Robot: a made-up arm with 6 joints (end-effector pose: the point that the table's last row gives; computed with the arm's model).
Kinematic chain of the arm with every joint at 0, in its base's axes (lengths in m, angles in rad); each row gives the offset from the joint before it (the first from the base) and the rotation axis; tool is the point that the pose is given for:
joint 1: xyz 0 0 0.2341 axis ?
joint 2: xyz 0 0.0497 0 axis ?
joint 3: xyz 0 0 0.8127 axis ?
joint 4: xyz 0 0 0.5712 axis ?
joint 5: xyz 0 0 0 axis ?
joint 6: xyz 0 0 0.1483 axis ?
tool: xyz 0 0 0
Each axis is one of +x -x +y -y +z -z.
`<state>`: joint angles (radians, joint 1 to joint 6).
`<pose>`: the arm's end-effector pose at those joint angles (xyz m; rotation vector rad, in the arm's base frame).
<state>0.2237 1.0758 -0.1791 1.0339 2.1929 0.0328</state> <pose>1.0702 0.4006 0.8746 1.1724 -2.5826 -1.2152</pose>
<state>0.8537 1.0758 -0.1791 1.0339 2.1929 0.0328</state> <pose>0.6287 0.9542 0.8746 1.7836 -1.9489 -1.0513</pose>
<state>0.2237 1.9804 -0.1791 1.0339 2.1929 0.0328</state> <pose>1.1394 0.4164 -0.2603 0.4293 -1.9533 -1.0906</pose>
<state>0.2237 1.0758 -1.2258 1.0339 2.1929 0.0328</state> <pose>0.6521 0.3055 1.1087 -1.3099 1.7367 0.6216</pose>
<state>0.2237 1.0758 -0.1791 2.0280 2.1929 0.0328</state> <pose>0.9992 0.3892 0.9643 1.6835 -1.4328 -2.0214</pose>
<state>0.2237 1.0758 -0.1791 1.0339 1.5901 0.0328</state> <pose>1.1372 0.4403 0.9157 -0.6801 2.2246 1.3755</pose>
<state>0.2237 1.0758 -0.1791 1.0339 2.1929 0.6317</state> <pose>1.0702 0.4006 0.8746 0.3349 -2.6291 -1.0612</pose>
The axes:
joint 1: +z
joint 2: +y
joint 3: +y
joint 4: +z
joint 5: +y
joint 6: +z

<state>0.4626 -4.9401 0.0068 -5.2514 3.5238 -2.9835</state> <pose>1.0805 0.5413 0.5403 -1.5262 -1.6080 2.1801</pose>
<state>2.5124 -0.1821 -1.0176 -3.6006 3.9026 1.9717</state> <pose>0.4390 -0.3250 1.2870 -1.3472 0.1602 1.2549</pose>
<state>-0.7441 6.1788 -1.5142 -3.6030 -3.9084 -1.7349</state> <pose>-0.3356 0.4388 0.9282 2.1649 0.9165 0.8758</pose>
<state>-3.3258 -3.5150 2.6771 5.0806 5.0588 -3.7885</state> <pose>0.1628 -0.2133 -0.1441 -0.1610 2.0345 -1.9361</pose>
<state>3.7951 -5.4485 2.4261 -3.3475 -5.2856 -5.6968</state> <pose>-0.4671 -0.4524 0.1182 0.3095 -2.3659 0.7651</pose>
